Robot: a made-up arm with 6 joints. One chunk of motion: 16 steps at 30 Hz.
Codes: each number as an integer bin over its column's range. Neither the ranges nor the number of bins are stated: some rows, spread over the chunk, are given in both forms.
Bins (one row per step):
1: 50 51 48 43 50 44
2: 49 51 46 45 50 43
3: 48 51 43 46 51 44
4: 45 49 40 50 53 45
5: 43 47 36 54 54 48
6: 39 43 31 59 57 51
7: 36 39 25 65 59 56
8: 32 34 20 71 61 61
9: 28 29 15 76 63 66
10: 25 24 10 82 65 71
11: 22 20 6 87 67 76
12: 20 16 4 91 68 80
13: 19 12 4 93 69 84
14: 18 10 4 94 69 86
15: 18 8 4 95 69 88
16: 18 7 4 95 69 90
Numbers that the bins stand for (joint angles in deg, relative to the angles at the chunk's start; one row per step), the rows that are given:
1: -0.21 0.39 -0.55 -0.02 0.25 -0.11
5: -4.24 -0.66 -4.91 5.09 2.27 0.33
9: -12.88 -5.38 -12.55 15.31 6.82 2.33
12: -17.48 -8.80 -16.55 22.28 9.34 3.89
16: -18.64 -11.16 -16.55 24.14 9.85 5.00
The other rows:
2: -0.79 0.39 -1.27 0.91 0.25 -0.22
3: -1.36 0.39 -2.36 1.37 0.76 -0.11
4: -3.09 -0.13 -3.45 3.23 1.77 0.00
6: -6.55 -1.71 -6.73 7.41 3.79 0.67
7: -8.27 -2.76 -8.91 10.20 4.80 1.22
8: -10.58 -4.07 -10.73 12.99 5.81 1.78
10: -14.61 -6.70 -14.36 18.10 7.83 2.89
11: -16.33 -7.75 -15.82 20.42 8.84 3.44
13: -18.06 -9.85 -16.55 23.21 9.85 4.33
14: -18.64 -10.37 -16.55 23.68 9.85 4.56
15: -18.64 -10.90 -16.55 24.14 9.85 4.78

